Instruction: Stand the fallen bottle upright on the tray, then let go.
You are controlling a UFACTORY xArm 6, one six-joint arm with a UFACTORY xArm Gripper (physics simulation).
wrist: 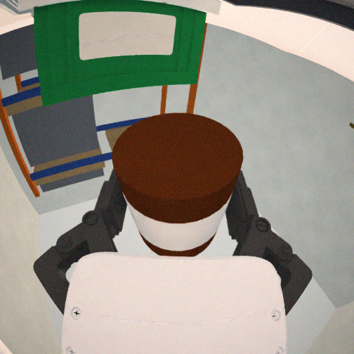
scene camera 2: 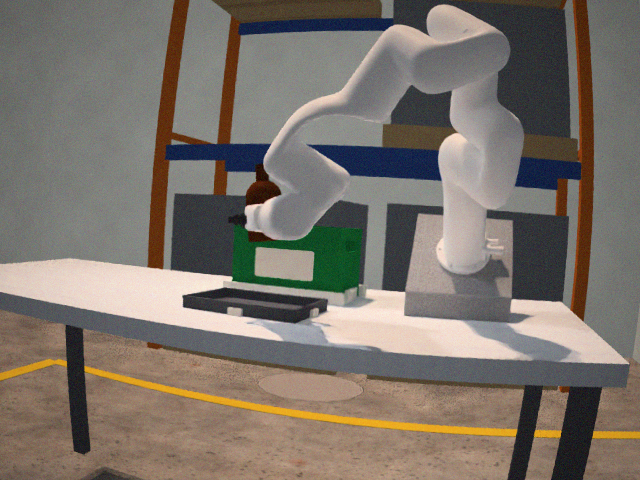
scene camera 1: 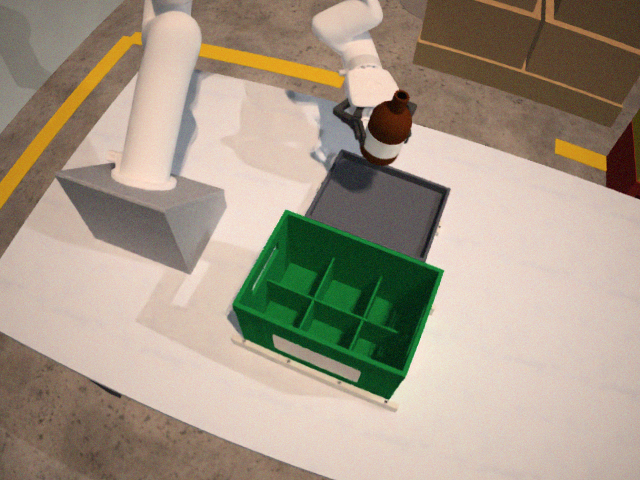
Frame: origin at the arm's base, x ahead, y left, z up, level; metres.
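Where they show: gripper, fingertip midpoint: (scene camera 1: pixel 385 140); arm's base at its link origin: (scene camera 2: pixel 463 253) (scene camera 1: pixel 143 180).
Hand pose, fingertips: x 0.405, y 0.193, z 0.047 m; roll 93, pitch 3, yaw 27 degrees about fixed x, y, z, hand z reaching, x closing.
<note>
Things, the pixels of their top centre, and the offset from my fingertips.
- brown bottle at its top centre: (scene camera 1: pixel 395 91) (scene camera 2: pixel 266 163) 0.002 m ahead, 0.006 m left, 0.116 m up
- dark grey tray at its top centre: (scene camera 1: pixel 381 201) (scene camera 2: pixel 256 297) 0.016 m ahead, 0.019 m right, 0.161 m down
- green crate at its top centre: (scene camera 1: pixel 341 287) (scene camera 2: pixel 299 225) 0.008 m ahead, 0.298 m right, 0.011 m down
The brown bottle (scene camera 1: pixel 390 122) (scene camera 2: pixel 262 192) (wrist: pixel 177 156) with a white label is in the air, close to upright, its neck up and its base down. My gripper (scene camera 1: pixel 385 136) (scene camera 2: pixel 237 219) (wrist: pixel 177 180) is shut on its body from the side, one finger on each side. The dark grey tray (scene camera 1: pixel 387 206) (scene camera 2: pixel 206 303) lies on the table below, with a clear gap under the bottle in scene camera 2. In scene camera 1, a dark shadow falls on the tray's far left corner. In the wrist view the bottle's flat base faces the camera.
A green crate (scene camera 1: pixel 249 324) (scene camera 2: pixel 333 258) (wrist: pixel 60 60) with six compartments stands right beside the tray, its walls higher than the tray's rim. The arm's grey base block (scene camera 1: pixel 129 222) (scene camera 2: pixel 457 304) stands on the white table. A shelf rack (scene camera 2: pixel 162 155) stands behind the table.
</note>
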